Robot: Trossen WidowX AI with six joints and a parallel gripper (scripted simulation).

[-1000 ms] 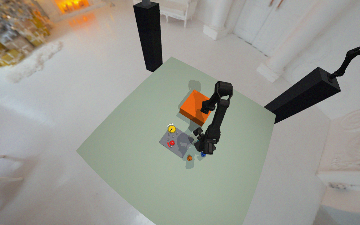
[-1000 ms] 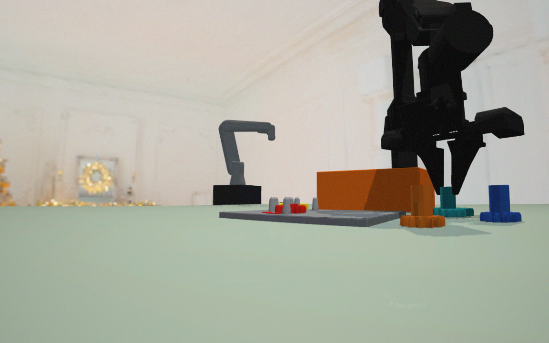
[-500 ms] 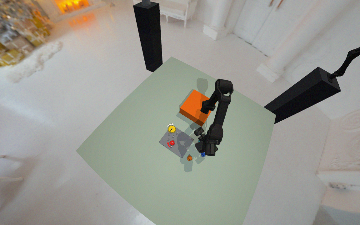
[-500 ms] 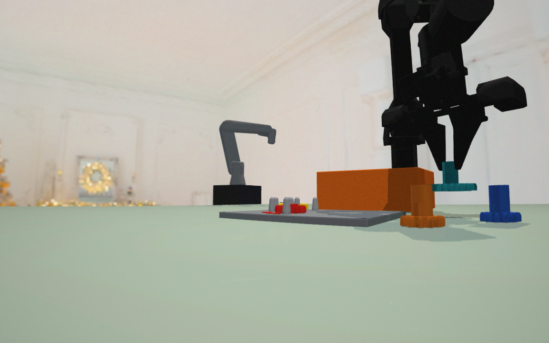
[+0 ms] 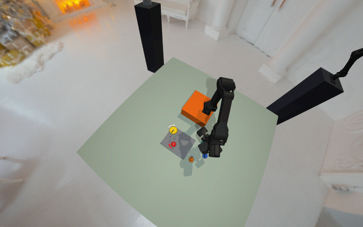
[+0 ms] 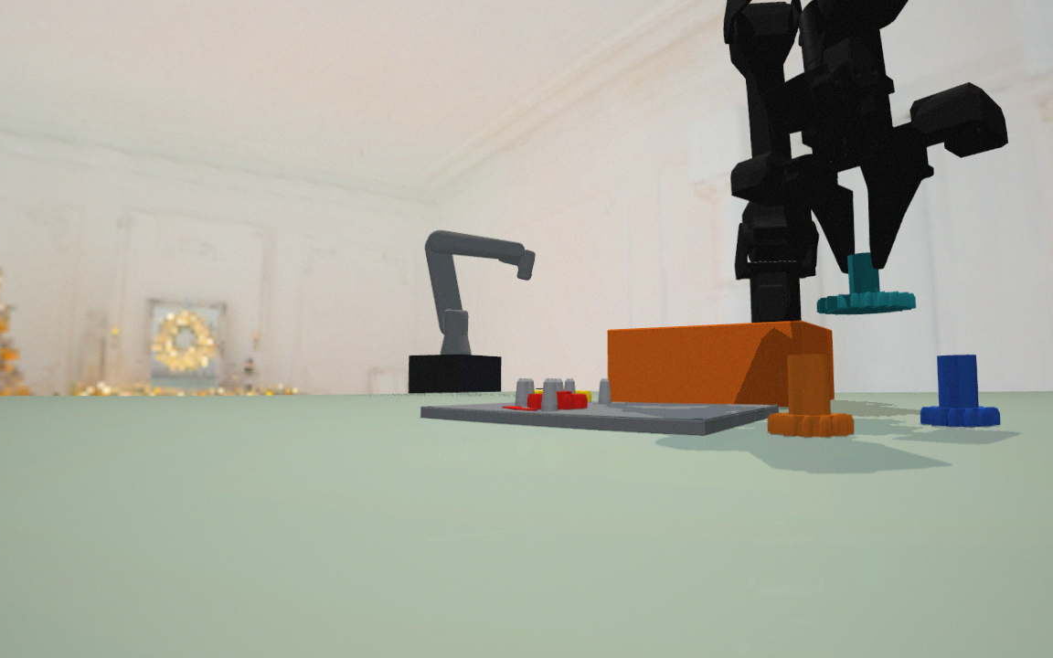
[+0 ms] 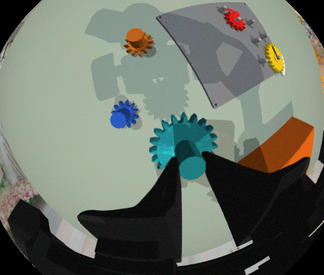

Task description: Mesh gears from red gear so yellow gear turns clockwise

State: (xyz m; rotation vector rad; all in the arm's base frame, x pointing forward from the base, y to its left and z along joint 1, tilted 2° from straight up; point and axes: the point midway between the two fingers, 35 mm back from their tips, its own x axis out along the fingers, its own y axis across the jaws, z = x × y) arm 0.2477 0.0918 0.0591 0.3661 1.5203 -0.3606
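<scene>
The grey board is 18 cm to the right of my gripper tip, 10 cm below it and 6 cm ahead of it. Round my gripper tip: orange gear (13 cm ahead, 9 cm below, 3 cm to the right); then teal gear (1 cm below); then blue gear (9 cm below, 6 cm ahead, 5 cm to the left).
</scene>
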